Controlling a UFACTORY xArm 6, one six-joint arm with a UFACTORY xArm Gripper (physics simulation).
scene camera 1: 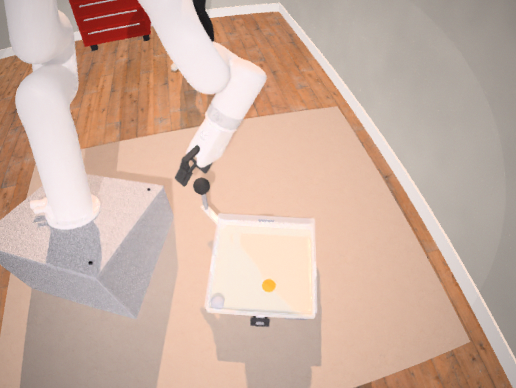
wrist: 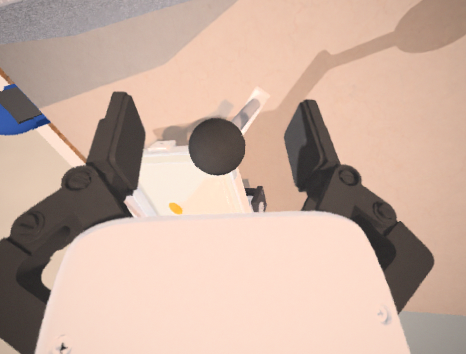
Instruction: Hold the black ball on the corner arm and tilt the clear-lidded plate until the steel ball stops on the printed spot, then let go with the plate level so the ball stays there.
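The black ball (scene camera 1: 201, 186) (wrist: 217, 146) stands on a grey rod at the end of the white corner arm (scene camera 1: 212, 215) (wrist: 259, 93). My gripper (scene camera 1: 194, 173) (wrist: 218, 115) is wide open; in the wrist view the ball shows between the spread fingers, apart from both. In the scene view the ball is just beyond the fingertips. The clear-lidded plate (scene camera 1: 314, 260) (wrist: 170, 157) has a pale floor; its exact tilt is hard to tell. The steel ball (scene camera 1: 217, 300) is in the near left corner, away from the orange printed spot (scene camera 1: 268, 285) (wrist: 175, 208).
The grey base block (scene camera 1: 135, 250) of the arm stands left of the plate. A black fitting (scene camera 1: 259, 321) (wrist: 257, 199) is at the plate's near edge. A beige mat (scene camera 1: 380, 280) lies below. A red drawer cabinet (scene camera 1: 117, 35) stands at the back left.
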